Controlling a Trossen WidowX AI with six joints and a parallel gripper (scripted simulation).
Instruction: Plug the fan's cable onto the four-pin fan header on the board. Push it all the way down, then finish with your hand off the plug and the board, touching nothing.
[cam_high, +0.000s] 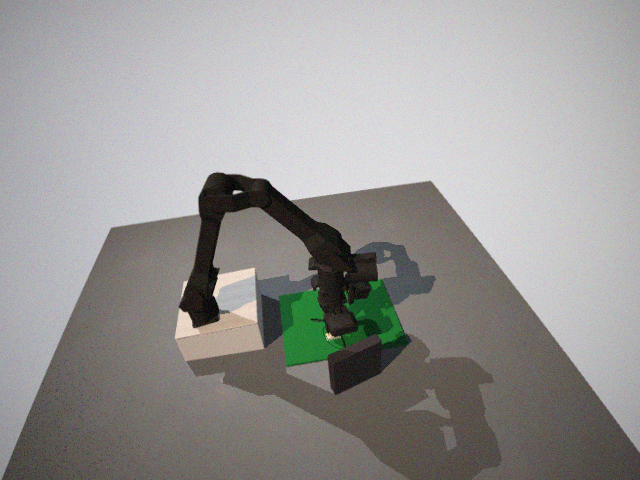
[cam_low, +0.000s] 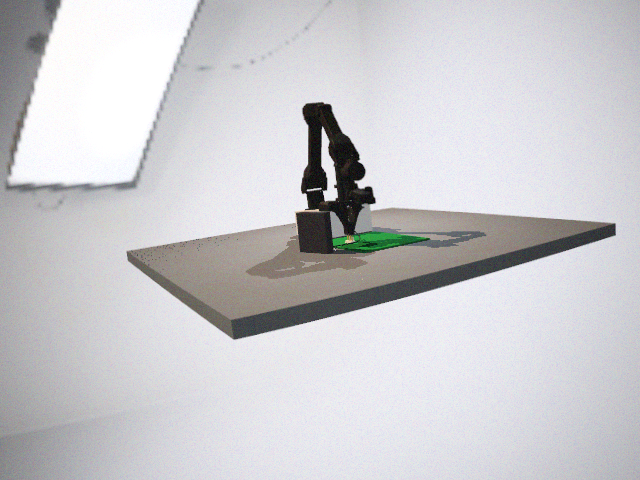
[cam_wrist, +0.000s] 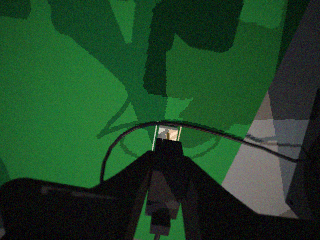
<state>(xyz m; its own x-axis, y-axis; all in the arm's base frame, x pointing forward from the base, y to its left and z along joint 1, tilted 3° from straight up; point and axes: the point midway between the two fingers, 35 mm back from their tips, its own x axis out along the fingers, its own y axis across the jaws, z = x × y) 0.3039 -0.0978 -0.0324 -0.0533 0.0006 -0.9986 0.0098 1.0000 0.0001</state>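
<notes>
Right now my gripper tip is 1 cm below the black plug and 1 cm past it. The rest, counted from my gripper tip: dark fan: 13 cm to the right, 2 cm above; then green board: 6 cm below, 5 cm to the left, 3 cm ahead; then four-pin fan header: 4 cm below, 1 cm behind.
</notes>
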